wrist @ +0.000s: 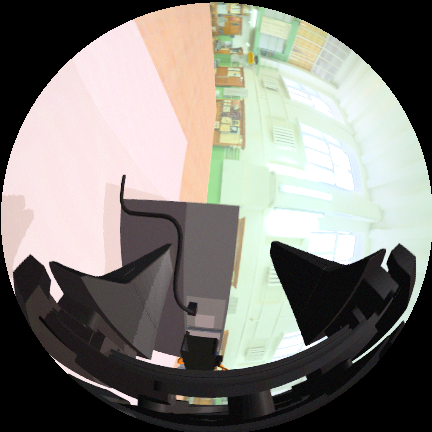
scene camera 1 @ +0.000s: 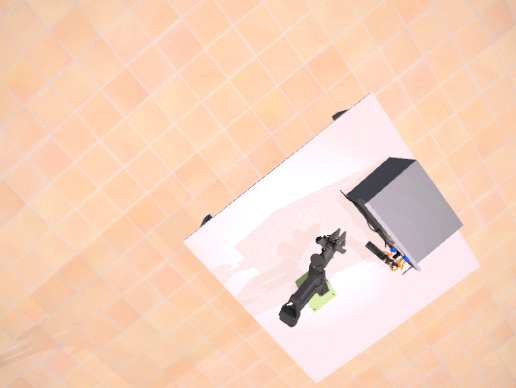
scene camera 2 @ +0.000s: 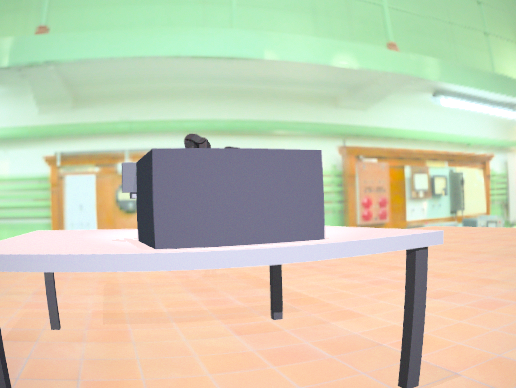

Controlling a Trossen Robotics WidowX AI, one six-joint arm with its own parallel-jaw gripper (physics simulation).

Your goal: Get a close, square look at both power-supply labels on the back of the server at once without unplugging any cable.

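Where they show: gripper, fingertip midpoint: (wrist: 223,249) (scene camera 1: 343,229); arm's base at its link origin: (scene camera 1: 321,288).
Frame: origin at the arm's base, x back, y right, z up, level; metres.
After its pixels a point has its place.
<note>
The server (scene camera 1: 417,210) {z 0.094, x -0.613, y -0.092 m} (scene camera 2: 235,197) {z -0.023, x -0.755, y -0.066 m} (wrist: 212,250) {z 0.055, x -0.426, y -0.207 m} is a grey box on the table. Its back faces the arm in scene camera 1 and is seen very obliquely there. In the wrist view it stands low and left of centre, at a slant. A black cable (scene camera 1: 372,227) {z -0.116, x -0.438, y -0.035 m} (wrist: 179,250) {z 0.001, x -0.417, y -0.203 m} runs along the back to a small plug (wrist: 192,308) {z 0.028, x -0.411, y -0.093 m}. Beside it is a paler panel (wrist: 205,320) {z 0.052, x -0.434, y -0.047 m}; no label text is readable, and the lower part is hidden by the gripper and a black block (wrist: 200,345) {z 0.051, x -0.356, y -0.044 m}. My gripper (scene camera 1: 342,232) {z 0.068, x -0.274, y -0.239 m} (wrist: 223,249) {z 0.068, x -0.274, y -0.239 m} is open and empty, apart from the server's back.
Orange cables (scene camera 1: 395,266) {z 0.045, x -0.380, y 0.126 m}, blue plugs (scene camera 1: 393,250) {z 0.033, x -0.422, y 0.051 m} and a black bar (scene camera 1: 376,249) {z 0.027, x -0.355, y -0.011 m} stick out near the back's lower end in scene camera 1. The arm (scene camera 1: 306,295) {z 0.196, x 0.051, y -0.155 m} stands over a green plate (scene camera 1: 325,301) {z 0.047, x 0.023, y 0.042 m} on the table (scene camera 1: 345,345) {z -0.138, x 0.134, y 0.533 m} (scene camera 2: 75,262) {z -0.156, x -0.850, y 0.329 m}.
</note>
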